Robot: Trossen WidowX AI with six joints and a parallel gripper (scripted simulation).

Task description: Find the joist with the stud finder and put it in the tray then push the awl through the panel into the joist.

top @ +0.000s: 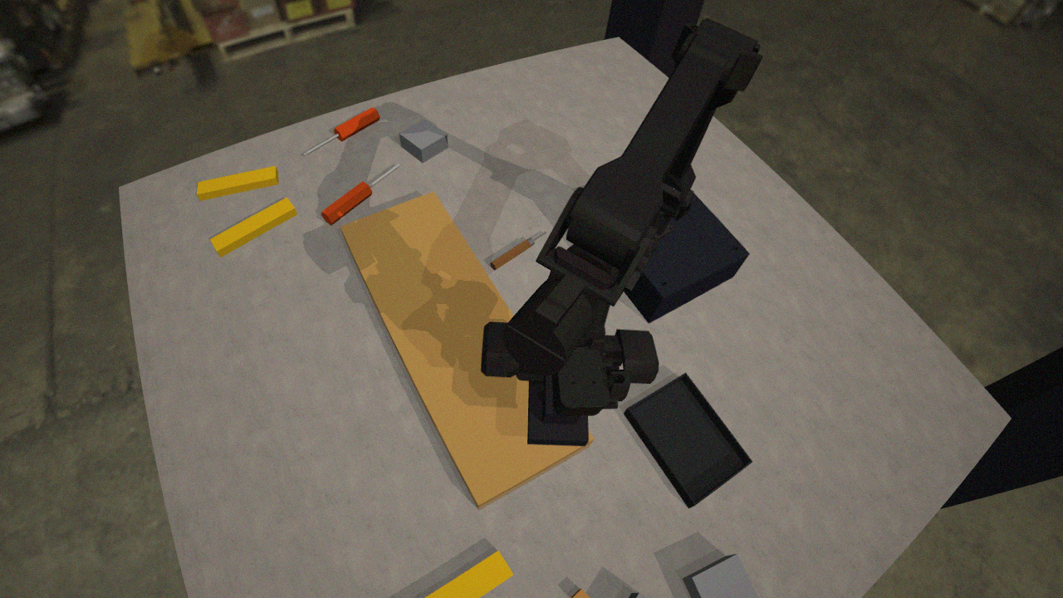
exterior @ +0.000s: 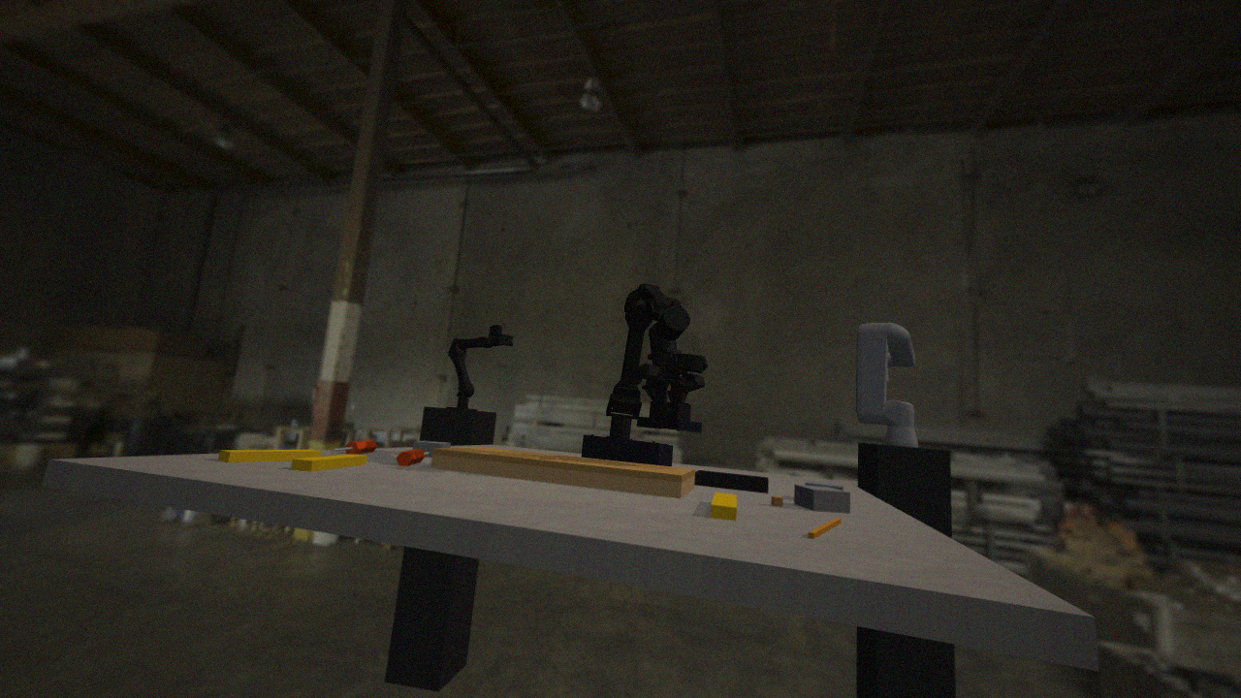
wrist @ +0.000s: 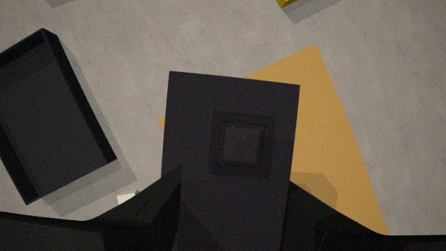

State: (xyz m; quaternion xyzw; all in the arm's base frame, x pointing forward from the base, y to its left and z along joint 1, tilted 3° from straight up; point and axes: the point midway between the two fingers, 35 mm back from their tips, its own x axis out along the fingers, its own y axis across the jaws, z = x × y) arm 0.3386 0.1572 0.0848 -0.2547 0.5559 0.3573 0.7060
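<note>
My gripper tip is 1 cm short of the square light, 2 cm to the right of it and 3 cm below it. Also, from my gripper tip: small white block (14 cm behind, 2 cm to the right, 14 cm below); then tray (16 cm behind, 13 cm to the left, 13 cm below); then stud finder (1 cm to the left, 2 cm above).
</note>
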